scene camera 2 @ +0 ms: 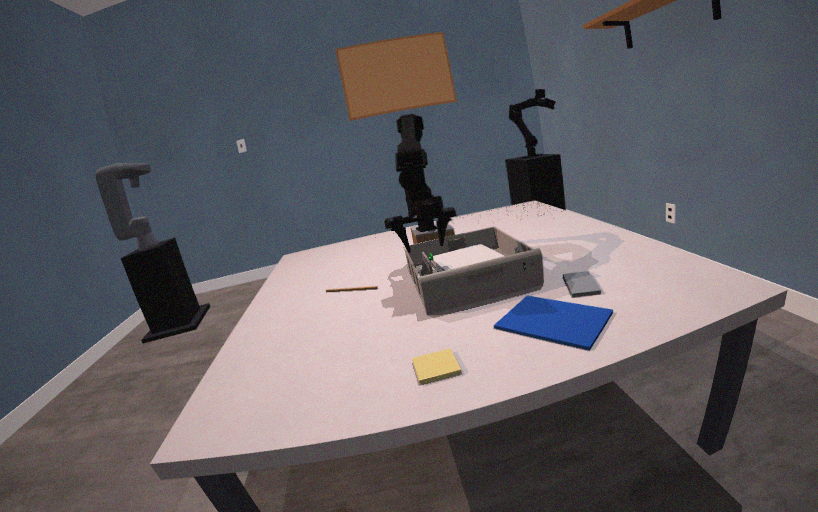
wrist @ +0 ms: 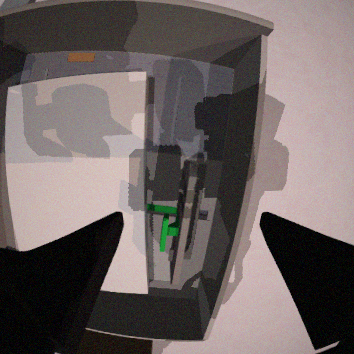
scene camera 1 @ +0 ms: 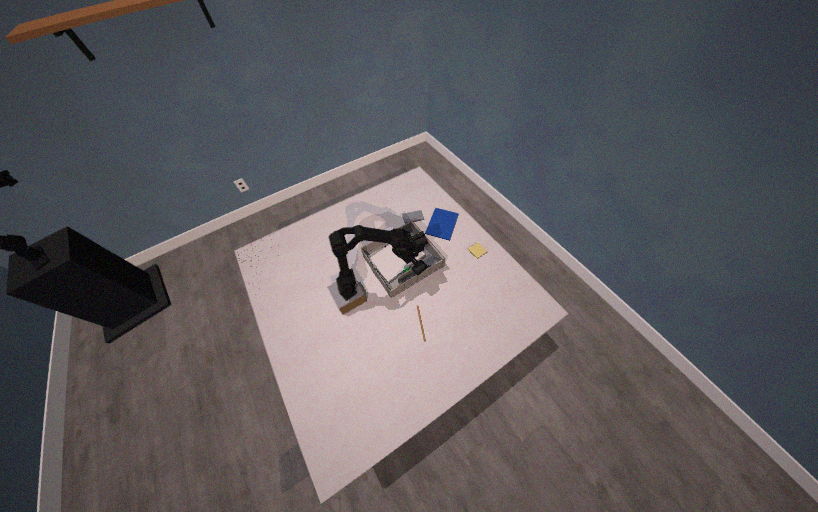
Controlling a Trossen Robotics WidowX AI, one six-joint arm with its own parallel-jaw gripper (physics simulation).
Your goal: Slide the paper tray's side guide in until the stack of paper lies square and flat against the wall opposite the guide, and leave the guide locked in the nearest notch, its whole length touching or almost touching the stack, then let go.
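Frame: origin at the arm's base, x back, y right, z up, level; metres.
Where they show: gripper, fingertip midpoint: (scene camera 2: pixel 425 249) (wrist: pixel 192 219) (scene camera 1: pixel 412 265); arm's base, link origin: (scene camera 2: pixel 426 228) (scene camera 1: pixel 348 292).
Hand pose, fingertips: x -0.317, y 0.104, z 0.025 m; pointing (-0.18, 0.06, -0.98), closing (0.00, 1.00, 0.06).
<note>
Things, the pixels of their top centre, and the offset from my fingertips. Level surfaces: height alone.
- grey paper tray, top centre: (wrist: pixel 48 184) (scene camera 2: pixel 463 245) (scene camera 1: pixel 401 251) dx -0.019, dy -0.103, dz -0.012 m
- white paper stack, top centre: (wrist: pixel 64 193) (scene camera 2: pixel 471 260) (scene camera 1: pixel 396 256) dx +0.000, dy -0.127, dz -0.067 m
- grey side guide, top centre: (wrist: pixel 172 236) (scene camera 2: pixel 428 255) (scene camera 1: pixel 407 269) dx +0.025, dy -0.012, dz -0.026 m
- blue folder, top centre: (scene camera 2: pixel 554 317) (scene camera 1: pixel 442 223) dx -0.365, dy -0.145, dz -0.100 m
- grey block, top centre: (scene camera 2: pixel 580 281) (scene camera 1: pixel 413 216) dx -0.269, dy -0.300, dz -0.098 m
- yellow note pad, top centre: (scene camera 2: pixel 435 363) (scene camera 1: pixel 477 249) dx -0.374, dy +0.123, dz -0.097 m
- brown stick, top centre: (scene camera 2: pixel 350 288) (scene camera 1: pixel 420 322) dx +0.138, dy +0.217, dz -0.101 m
- white table, surface height: dz -0.107 m
The grey paper tray (scene camera 1: pixel 375 276) (scene camera 2: pixel 482 284) (wrist: pixel 200 32) holds a white paper stack (scene camera 1: pixel 386 258) (scene camera 2: pixel 470 256) (wrist: pixel 70 195). In the wrist view its left edge lies near the tray wall opposite the guide; contact there cannot be told. The grey side guide (wrist: pixel 184 220) stands right of the stack with a gap between them. Its green latch (scene camera 1: pixel 407 269) (scene camera 2: pixel 430 257) (wrist: pixel 164 230) shows on the stack side. My gripper (scene camera 1: pixel 414 260) (scene camera 2: pixel 425 246) (wrist: pixel 192 219) is open and empty above the tray, one finger over the stack, the other beyond the guide-side wall.
A blue folder (scene camera 1: pixel 442 223) (scene camera 2: pixel 554 321), a grey block (scene camera 1: pixel 413 215) (scene camera 2: pixel 581 283), a yellow note pad (scene camera 1: pixel 477 249) (scene camera 2: pixel 436 365) and a brown stick (scene camera 1: pixel 421 323) (scene camera 2: pixel 351 289) lie around the tray on the white table (scene camera 1: pixel 338 386) (scene camera 2: pixel 271 392).
</note>
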